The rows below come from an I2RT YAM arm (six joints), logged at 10 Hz.
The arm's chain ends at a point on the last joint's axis. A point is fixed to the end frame.
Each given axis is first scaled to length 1.
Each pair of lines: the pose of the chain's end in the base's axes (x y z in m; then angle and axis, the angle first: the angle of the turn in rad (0 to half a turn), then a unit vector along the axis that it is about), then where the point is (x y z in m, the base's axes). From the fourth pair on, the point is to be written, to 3 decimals.
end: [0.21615 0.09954 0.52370 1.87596 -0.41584 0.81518 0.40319]
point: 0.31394 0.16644 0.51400
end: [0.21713 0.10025 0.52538 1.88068 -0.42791 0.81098 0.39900]
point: 0.31413 0.16826 0.51548
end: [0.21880 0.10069 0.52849 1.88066 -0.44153 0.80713 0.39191]
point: 0.31527 0.16947 0.51875
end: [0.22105 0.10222 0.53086 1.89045 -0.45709 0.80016 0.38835]
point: 0.316 0.173 0.521
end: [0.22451 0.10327 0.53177 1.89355 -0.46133 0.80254 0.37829]
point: 0.320 0.173 0.521
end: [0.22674 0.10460 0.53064 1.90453 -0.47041 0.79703 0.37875]
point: 0.321 0.176 0.519
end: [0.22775 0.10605 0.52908 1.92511 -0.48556 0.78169 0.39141]
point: 0.319 0.182 0.517
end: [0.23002 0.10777 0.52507 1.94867 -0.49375 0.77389 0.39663]
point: 0.319 0.186 0.511
